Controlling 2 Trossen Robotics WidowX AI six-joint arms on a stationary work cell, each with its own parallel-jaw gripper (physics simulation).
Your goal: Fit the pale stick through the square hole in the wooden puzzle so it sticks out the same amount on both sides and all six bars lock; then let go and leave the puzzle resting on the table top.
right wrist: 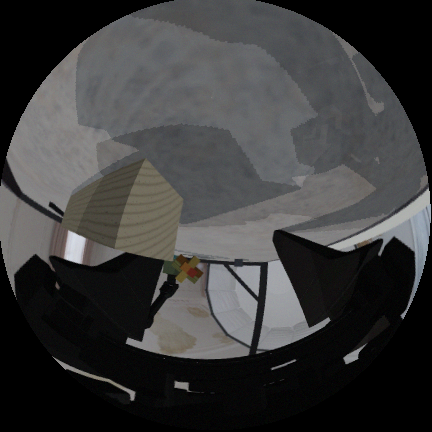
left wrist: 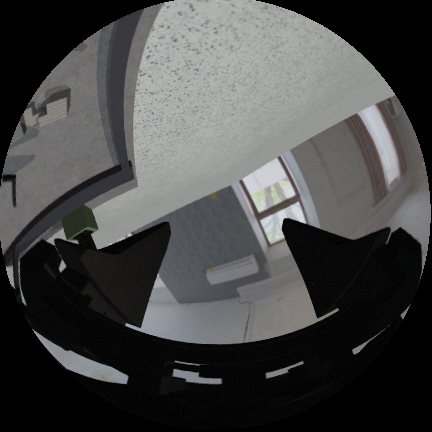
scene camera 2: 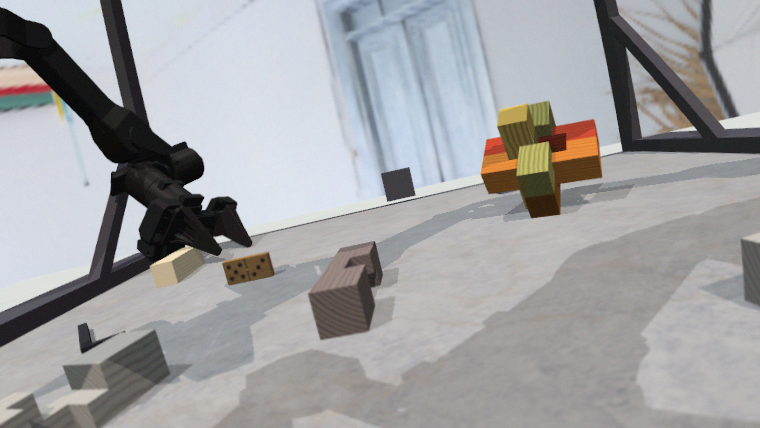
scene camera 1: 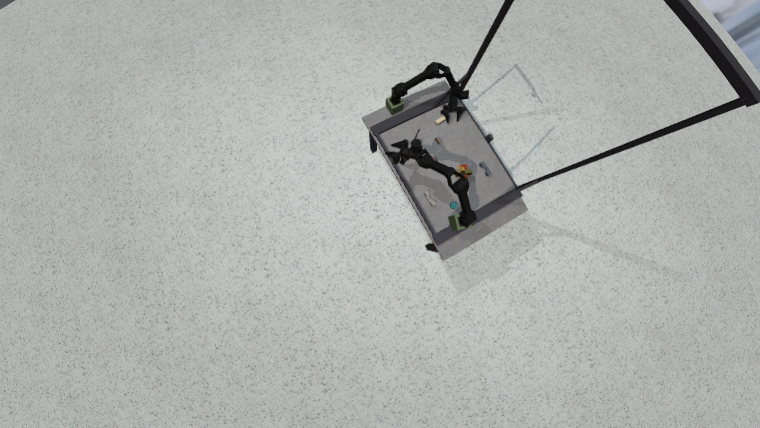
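Seen in the pictures: left gripper, fingertip midpoint: (right wrist: 54,273) (left wrist: 227,225) (scene camera 1: 388,148); right gripper, fingertip midpoint: (right wrist: 220,238) (scene camera 2: 236,248) (scene camera 1: 452,122); left arm's base at its link origin: (scene camera 1: 463,220); right arm's base at its link origin: (left wrist: 82,234) (scene camera 1: 395,100).
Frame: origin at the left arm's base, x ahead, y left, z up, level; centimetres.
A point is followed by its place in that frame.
The pale stick (scene camera 1: 440,120) {y -6.8, x 77.3, z -9.0 cm} (scene camera 2: 175,268) {y -4.3, x 75.1, z -9.9 cm} (right wrist: 150,215) lies on the table near my right gripper (scene camera 1: 454,121) {y -16.7, x 75.2, z -10.9 cm} (scene camera 2: 234,248) {y -16.7, x 75.2, z -10.9 cm} (right wrist: 218,247) {y -16.7, x 75.2, z -10.9 cm}. My right gripper is open, low over the table, with the stick beside one finger and not gripped; that finger's tip is partly hidden behind the stick in the right wrist view. The puzzle (scene camera 1: 464,171) (scene camera 2: 577,159) {y -7.8, x 29.9, z -6.8 cm} (right wrist: 187,269) {y -12.2, x 38.6, z -6.2 cm}, of orange, red, yellow, green and brown bars, stands on the table apart from the stick, with a gap among its upper bars. My left gripper (scene camera 1: 390,148) {y 40.0, x 52.3, z 10.7 cm} (left wrist: 227,225) {y 40.0, x 52.3, z 10.7 cm} is open and empty, away from the puzzle.
A brown domino (scene camera 1: 438,140) {y -1.2, x 61.6, z -9.2 cm} (scene camera 2: 248,267) {y -0.5, x 61.8, z -10.3 cm} stands near the stick. A dark brown notched block (scene camera 2: 345,297) {y 14.5, x 45.0, z -9.5 cm} lies between domino and puzzle. A pale grey notched piece (scene camera 1: 429,197) (scene camera 2: 122,361), a blue-grey piece (scene camera 1: 485,168) {y -31.0, x 34.3, z -9.4 cm} and a teal round thing (scene camera 1: 453,205) {y -0.1, x 12.1, z -9.7 cm} lie on the table.
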